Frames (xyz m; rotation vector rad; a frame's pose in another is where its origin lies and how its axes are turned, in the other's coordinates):
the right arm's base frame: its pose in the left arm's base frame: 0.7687 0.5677 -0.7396 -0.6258 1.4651 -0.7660
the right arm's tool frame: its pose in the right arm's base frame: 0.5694 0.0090 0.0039 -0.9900 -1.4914 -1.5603
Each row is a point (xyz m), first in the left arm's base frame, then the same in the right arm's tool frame.
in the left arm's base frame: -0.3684 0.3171 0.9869
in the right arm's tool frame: -0.3647 -1.6597 -1.6633
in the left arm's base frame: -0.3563 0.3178 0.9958
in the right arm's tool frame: -0.3508 -1.6604 -1.6689
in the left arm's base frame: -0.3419 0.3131 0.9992
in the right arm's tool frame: -0.3376 -1.6532 -1.6730
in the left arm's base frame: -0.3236 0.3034 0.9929
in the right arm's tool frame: -0.3250 -1.6356 -1.6720
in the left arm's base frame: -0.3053 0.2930 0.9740
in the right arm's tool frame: -0.3163 -1.6109 -1.6614
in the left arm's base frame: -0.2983 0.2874 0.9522
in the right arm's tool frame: -0.3177 -1.5925 -1.6467
